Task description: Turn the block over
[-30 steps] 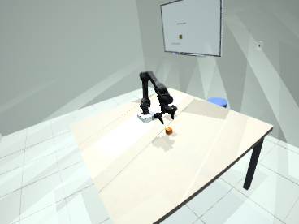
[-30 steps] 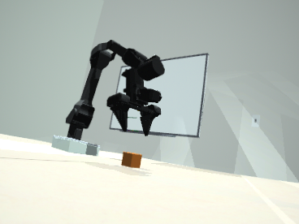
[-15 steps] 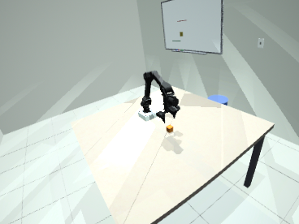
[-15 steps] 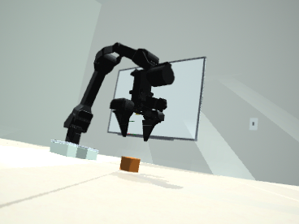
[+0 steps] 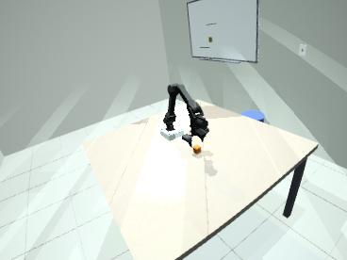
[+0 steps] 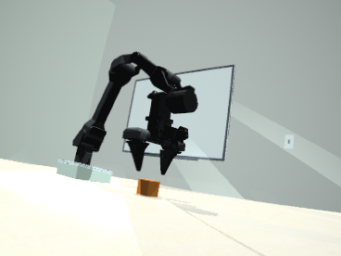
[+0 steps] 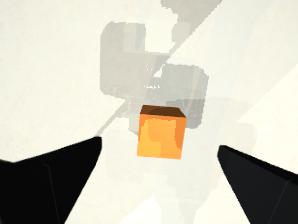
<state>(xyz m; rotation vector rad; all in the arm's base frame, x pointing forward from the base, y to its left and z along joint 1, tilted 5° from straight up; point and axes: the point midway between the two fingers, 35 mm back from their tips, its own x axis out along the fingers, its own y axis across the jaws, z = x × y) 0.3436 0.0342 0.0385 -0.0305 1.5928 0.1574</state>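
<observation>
Right now my gripper tip is 1 cm past the block and 4 cm above it.
</observation>
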